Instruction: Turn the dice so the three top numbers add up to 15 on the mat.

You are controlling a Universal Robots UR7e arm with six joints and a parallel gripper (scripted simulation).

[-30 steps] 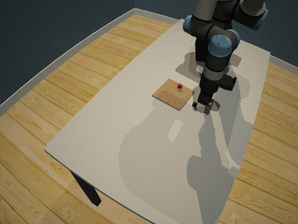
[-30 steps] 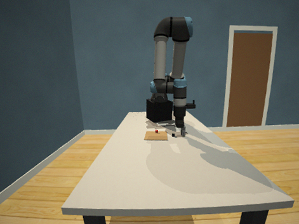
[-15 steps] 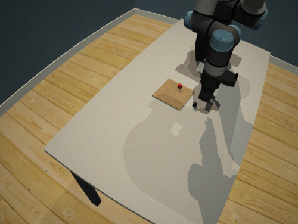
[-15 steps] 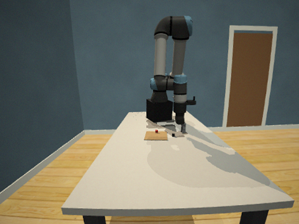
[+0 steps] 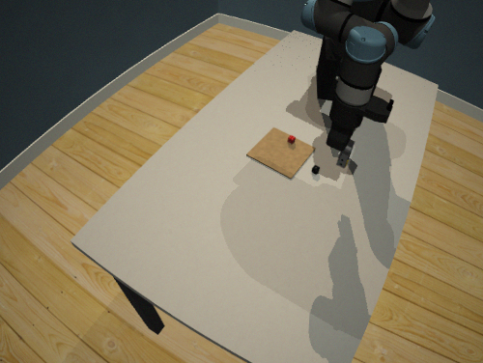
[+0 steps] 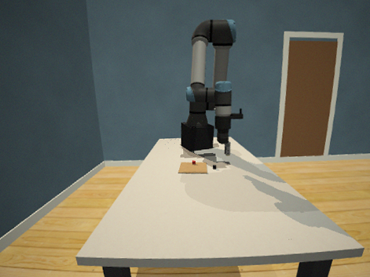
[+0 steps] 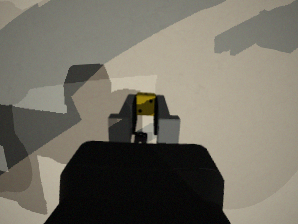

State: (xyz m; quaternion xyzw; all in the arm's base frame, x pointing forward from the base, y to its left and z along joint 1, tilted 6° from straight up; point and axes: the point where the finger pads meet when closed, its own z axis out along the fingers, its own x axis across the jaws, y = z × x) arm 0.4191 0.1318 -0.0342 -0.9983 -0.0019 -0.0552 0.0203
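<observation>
Right now my hand is 90 mm above the black die and 60 mm to the left of it. Also, from my hand: yellow die: 10 mm below; then red die: 170 mm to the right, 80 mm below, 70 mm behind; then brown mat: 170 mm to the right, 90 mm below, 20 mm behind.
</observation>
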